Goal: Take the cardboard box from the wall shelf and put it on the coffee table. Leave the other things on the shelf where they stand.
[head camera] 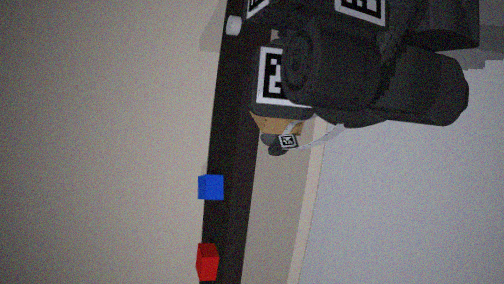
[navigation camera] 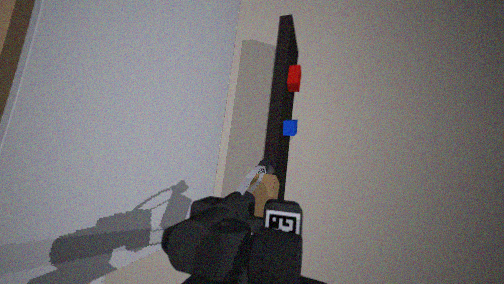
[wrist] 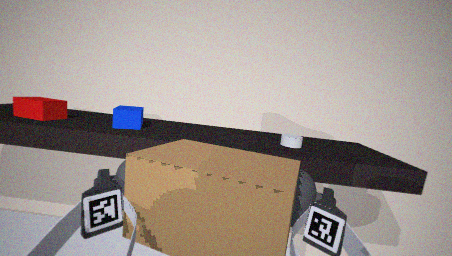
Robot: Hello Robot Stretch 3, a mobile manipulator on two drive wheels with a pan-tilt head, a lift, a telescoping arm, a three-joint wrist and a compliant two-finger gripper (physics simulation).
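Places are measured from the robot's base along level axes (x ahead, y left, z up), in centimetres.
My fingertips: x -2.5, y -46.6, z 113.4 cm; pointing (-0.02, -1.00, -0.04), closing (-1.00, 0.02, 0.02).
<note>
Behind a point stands the place of what it marks.
The cardboard box (head camera: 280, 124) {y -41.5, x 1.6, z 114.5 cm} (navigation camera: 266, 192) {y -40.6, x -0.6, z 115.2 cm} (wrist: 215, 205) {y -39.8, x -2.3, z 115.1 cm} is between the two fingertips of my gripper (wrist: 216, 181) {y -46.5, x -2.5, z 113.4 cm}, one pressed to each side. The gripper is shut on it. In the wrist view the box is in front of the near edge of the dark wall shelf (head camera: 231, 150) {y -78.2, x 8.9, z 109.2 cm} (navigation camera: 281, 100) {y -76.8, x 28.3, z 108.7 cm} (wrist: 225, 137) {y -84.2, x -5.0, z 109.2 cm}, and the shelf top shows behind it. In the head view the wrist and gripper body cover most of the box. The far fingertip is hidden there. The coffee table cannot be made out in these views.
On the shelf stand a red block (head camera: 207, 262) {y -82.4, x 38.8, z 112.2 cm} (navigation camera: 294, 78) {y -82.5, x 39.1, z 112.1 cm} (wrist: 41, 108) {y -82.0, x 37.3, z 112.0 cm}, a blue block (head camera: 211, 187) {y -82.4, x 18.5, z 112.2 cm} (navigation camera: 290, 127) {y -82.3, x 18.8, z 112.2 cm} (wrist: 128, 118) {y -82.5, x 18.1, z 111.7 cm} and a small white cylinder (head camera: 233, 25) {y -80.2, x -20.3, z 111.1 cm} (wrist: 291, 141) {y -80.2, x -20.1, z 110.7 cm}. The wall is behind the shelf. A brown surface shows at the navigation view's upper left corner.
</note>
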